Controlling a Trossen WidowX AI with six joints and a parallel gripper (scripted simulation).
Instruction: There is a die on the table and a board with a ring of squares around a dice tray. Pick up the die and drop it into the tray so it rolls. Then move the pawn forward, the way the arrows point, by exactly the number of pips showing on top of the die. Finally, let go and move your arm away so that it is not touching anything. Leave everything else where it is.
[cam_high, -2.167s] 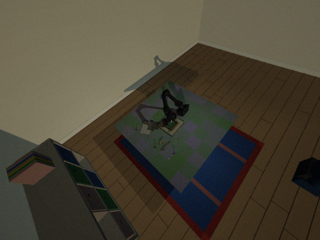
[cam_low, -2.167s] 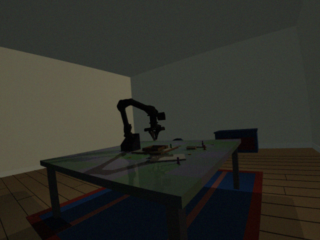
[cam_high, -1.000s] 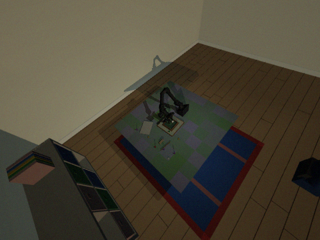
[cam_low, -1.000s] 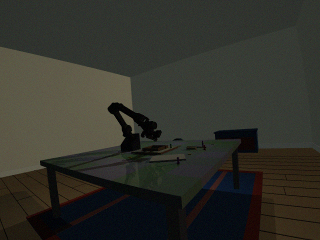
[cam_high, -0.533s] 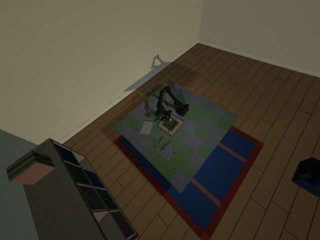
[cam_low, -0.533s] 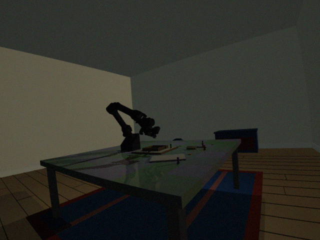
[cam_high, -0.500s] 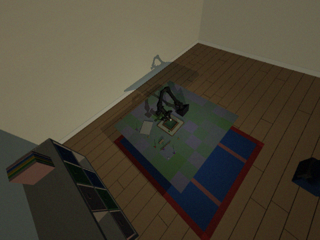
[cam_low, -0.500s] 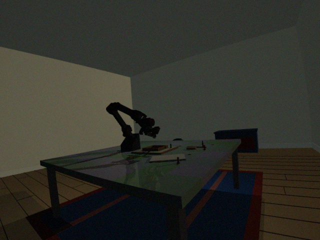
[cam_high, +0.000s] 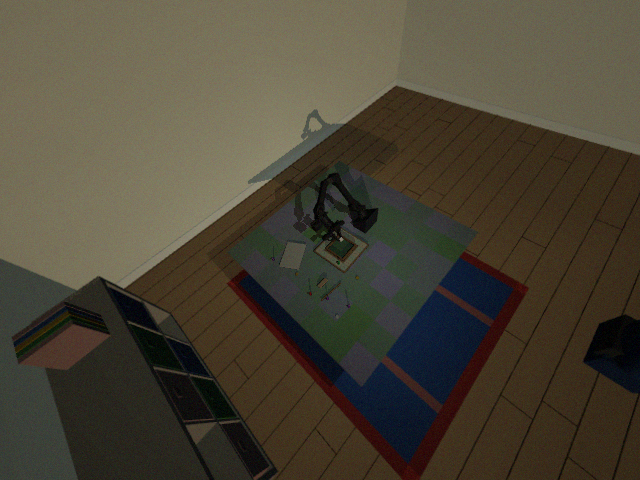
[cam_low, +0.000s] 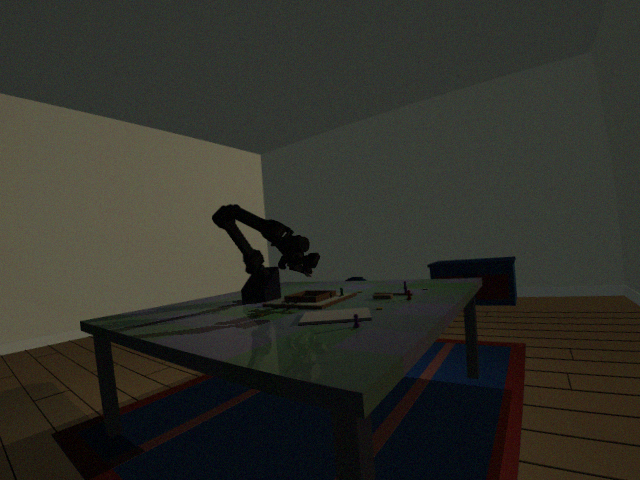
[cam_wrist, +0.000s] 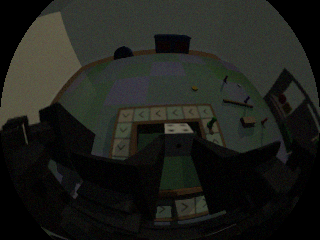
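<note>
Now: the white die right at my gripper tip. Also, from my gripper tip: green-floored dice tray (11 cm below); dark-green pawn (11 cm ahead, 7 cm to the left, 9 cm below); pale flat sheet (26 cm ahead, 25 cm to the right, 11 cm below).
</note>
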